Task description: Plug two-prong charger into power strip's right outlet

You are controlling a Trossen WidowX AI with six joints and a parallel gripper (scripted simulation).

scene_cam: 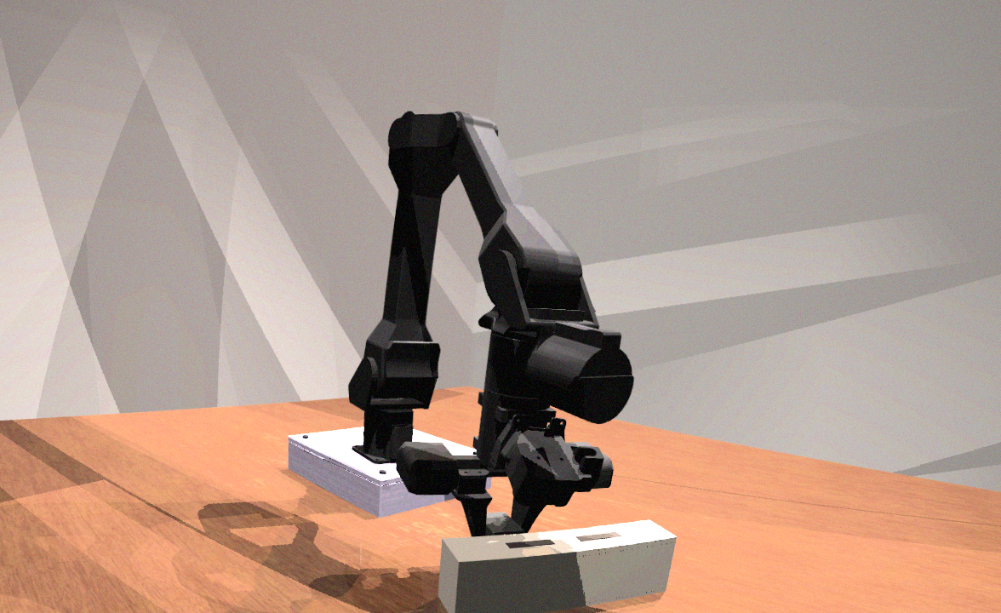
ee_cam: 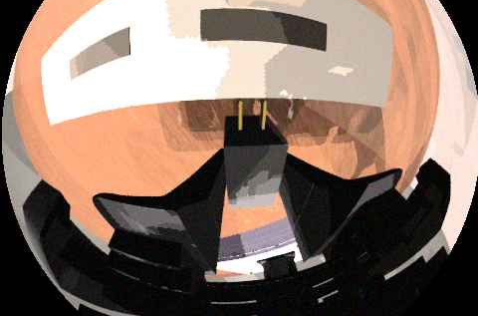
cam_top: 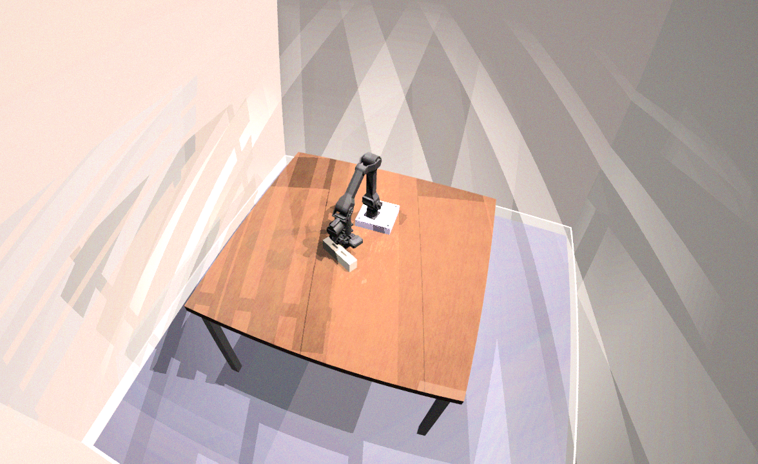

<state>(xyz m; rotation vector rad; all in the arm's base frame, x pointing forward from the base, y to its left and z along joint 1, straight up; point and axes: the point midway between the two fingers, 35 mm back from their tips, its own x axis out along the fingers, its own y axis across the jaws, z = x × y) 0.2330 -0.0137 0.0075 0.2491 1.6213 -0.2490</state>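
Right now the two-prong charger is 20 mm ahead of my gripper tip and 10 mm above it.
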